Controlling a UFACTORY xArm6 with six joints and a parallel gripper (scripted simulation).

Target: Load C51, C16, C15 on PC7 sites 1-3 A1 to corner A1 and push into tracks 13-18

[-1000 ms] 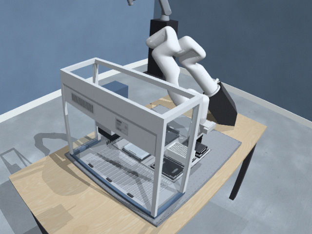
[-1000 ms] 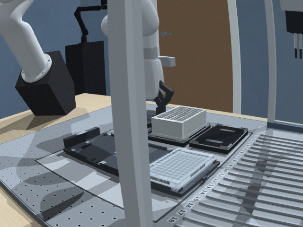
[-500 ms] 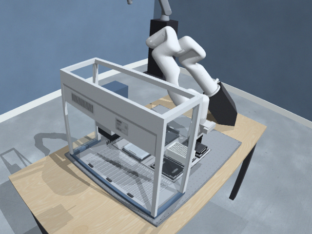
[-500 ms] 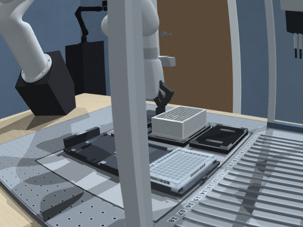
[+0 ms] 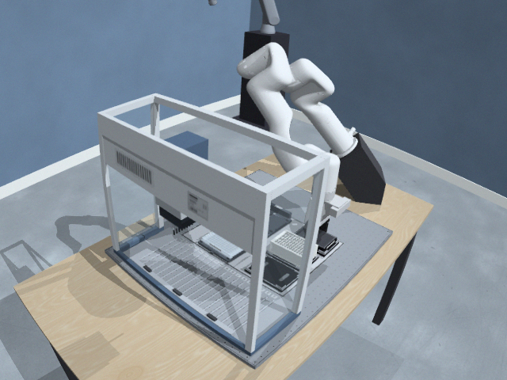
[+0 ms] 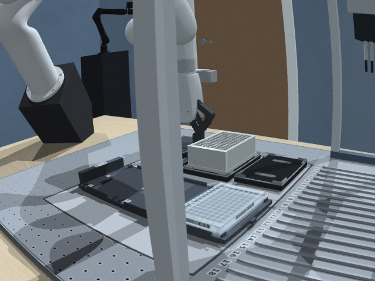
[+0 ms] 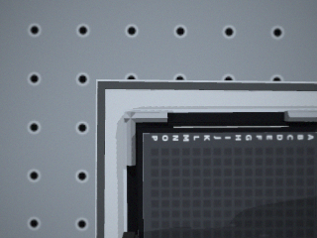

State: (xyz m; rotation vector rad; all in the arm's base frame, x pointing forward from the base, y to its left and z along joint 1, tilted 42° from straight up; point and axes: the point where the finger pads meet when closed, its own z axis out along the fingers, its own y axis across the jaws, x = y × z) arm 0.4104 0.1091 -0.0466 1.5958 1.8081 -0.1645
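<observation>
Now: the black 384-well plate C16 1 cm below my hand. Round my hand: black carrier PC7: 11 cm ahead, 20 cm to the right, 1 cm below; white frame post: 31 cm ahead, 42 cm to the right, 22 cm above.
</observation>
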